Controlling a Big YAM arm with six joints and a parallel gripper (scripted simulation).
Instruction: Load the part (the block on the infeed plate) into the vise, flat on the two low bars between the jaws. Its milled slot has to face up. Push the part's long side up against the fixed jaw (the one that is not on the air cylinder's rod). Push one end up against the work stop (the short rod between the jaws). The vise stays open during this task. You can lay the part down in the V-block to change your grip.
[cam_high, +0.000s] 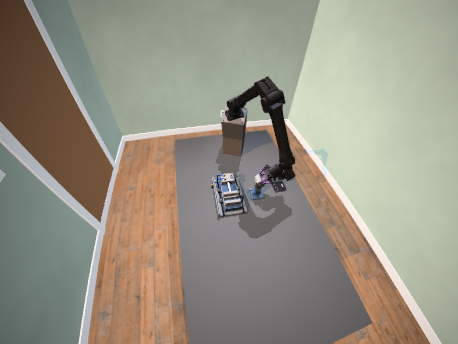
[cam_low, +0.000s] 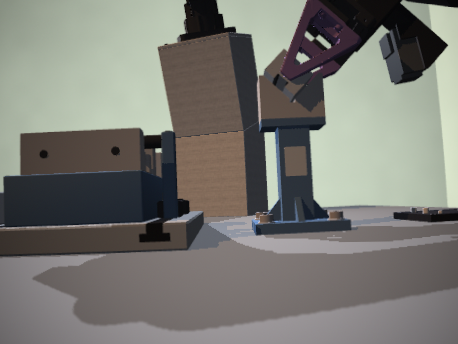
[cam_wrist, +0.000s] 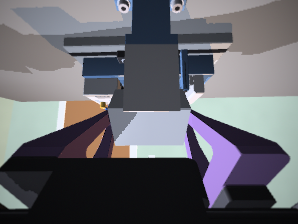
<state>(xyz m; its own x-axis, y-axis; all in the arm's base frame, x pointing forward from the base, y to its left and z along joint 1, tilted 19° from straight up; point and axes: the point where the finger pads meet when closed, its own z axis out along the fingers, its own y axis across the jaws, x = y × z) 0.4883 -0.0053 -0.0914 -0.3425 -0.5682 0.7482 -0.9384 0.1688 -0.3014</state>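
The part lies 1 cm to the right of my hand and 1 cm below it. The rest, counted from my hand: dark work stop rod 3 cm ahead, 15 cm to the right, 7 cm below; moving jaw 1 cm behind, 19 cm to the right, 8 cm below; air cylinder rod 6 cm behind, 18 cm to the right, 8 cm below.
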